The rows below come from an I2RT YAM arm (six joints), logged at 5 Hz.
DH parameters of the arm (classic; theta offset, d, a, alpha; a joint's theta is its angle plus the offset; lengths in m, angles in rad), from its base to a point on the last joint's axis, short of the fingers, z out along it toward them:
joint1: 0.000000 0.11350 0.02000 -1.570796
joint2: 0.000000 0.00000 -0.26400 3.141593
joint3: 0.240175 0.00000 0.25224 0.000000
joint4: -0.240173 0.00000 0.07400 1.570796
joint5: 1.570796 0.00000 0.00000 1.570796
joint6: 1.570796 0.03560 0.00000 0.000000
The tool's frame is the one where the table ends.
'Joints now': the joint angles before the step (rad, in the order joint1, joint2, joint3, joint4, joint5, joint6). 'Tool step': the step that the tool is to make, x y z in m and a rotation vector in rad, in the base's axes. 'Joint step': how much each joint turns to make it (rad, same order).
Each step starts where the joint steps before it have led.
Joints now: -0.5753, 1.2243, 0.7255, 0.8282, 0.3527, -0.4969
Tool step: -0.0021, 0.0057, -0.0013, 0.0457, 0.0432, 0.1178
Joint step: -0.0002, -0.0440, -0.0015, -0.1185, -0.1088, 0.0503
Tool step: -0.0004, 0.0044, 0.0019, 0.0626, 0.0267, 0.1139
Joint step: -0.0005, -0.0305, 0.0188, -0.1180, -0.1035, 0.0631
